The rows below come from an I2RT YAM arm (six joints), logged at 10 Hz.
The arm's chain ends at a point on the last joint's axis. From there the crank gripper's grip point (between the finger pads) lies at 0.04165 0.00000 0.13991 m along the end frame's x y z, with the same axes.
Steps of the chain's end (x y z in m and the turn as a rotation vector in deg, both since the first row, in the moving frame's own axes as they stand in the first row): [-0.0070, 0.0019, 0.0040, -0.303, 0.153, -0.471]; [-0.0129, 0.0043, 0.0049, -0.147, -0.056, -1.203]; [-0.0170, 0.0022, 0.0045, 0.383, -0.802, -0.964]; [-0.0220, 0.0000, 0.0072, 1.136, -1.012, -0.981]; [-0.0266, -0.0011, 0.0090, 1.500, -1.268, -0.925]
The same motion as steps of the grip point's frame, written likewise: [-0.0066, 0.0023, 0.0039, -0.303, 0.153, -0.471]; [-0.0130, 0.0038, 0.0049, -0.147, -0.056, -1.203]; [-0.0190, 0.0006, 0.0051, 0.383, -0.802, -0.964]; [-0.0245, -0.0035, 0.0079, 1.136, -1.012, -0.981]; [-0.0297, -0.0054, 0.0098, 1.500, -1.268, -0.925]
